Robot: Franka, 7 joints.
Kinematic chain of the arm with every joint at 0, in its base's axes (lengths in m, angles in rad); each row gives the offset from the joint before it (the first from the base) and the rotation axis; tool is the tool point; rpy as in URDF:
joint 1: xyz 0 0 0.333 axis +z
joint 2: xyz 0 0 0 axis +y
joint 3: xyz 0 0 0.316 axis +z
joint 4: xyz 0.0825 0 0 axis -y
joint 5: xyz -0.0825 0 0.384 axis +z
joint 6: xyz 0 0 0 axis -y
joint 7: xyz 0.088 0 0 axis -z
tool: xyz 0 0 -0.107 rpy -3.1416 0 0
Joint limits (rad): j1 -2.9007..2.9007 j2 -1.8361..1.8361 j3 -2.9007..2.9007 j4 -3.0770..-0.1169 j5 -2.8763..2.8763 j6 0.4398..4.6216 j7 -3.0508..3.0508
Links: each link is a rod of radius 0.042 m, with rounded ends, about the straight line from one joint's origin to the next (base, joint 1, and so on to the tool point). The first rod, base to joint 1, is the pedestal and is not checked.
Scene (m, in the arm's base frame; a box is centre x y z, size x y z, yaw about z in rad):
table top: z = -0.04
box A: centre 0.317 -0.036 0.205 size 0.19 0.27 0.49 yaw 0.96
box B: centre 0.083 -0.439 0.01 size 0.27 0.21 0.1 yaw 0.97
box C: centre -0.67 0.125 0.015 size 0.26 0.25 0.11 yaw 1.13
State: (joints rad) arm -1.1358 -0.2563 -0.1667 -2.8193 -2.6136 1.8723 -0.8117
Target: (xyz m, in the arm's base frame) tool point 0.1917 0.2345 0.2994
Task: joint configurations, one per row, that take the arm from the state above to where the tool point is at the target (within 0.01 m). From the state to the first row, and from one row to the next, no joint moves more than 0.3 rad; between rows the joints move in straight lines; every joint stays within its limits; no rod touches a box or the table.
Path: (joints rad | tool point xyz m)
1: -0.9396 -0.3718 -0.0486 -2.5664 -2.6480 2.0610 -0.8888 | 0.2277 -0.3927 0.4625
2: -0.7433 -0.4874 0.0696 -2.3135 -2.6824 2.2498 -0.9659 | 0.3516 -0.2891 0.6235
3: -0.5471 -0.6029 0.1877 -2.0606 -2.7168 2.4385 -1.0430 | 0.3894 -0.1107 0.7771
4: -0.3508 -0.7184 0.3059 -1.8076 -2.7512 2.6272 -1.1201 | 0.3136 0.0878 0.8995
5: -0.2059 -0.7094 0.3944 -2.0615 -2.7443 2.5299 -1.0584 | 0.3553 0.1563 0.7809
6: -0.0609 -0.7003 0.4828 -2.3154 -2.7375 2.4326 -0.9967 | 0.3539 0.2213 0.6514
7: 0.0840 -0.6912 0.5713 -2.5693 -2.7306 2.3352 -0.9350 | 0.3158 0.2636 0.5212
8: 0.2290 -0.6821 0.6597 -2.8231 -2.7237 2.2379 -0.8734 | 0.2555 0.2695 0.4007
9: 0.3739 -0.6730 0.7482 -3.0770 -2.7168 2.1406 -0.8117 | 0.1917 0.2345 0.2994

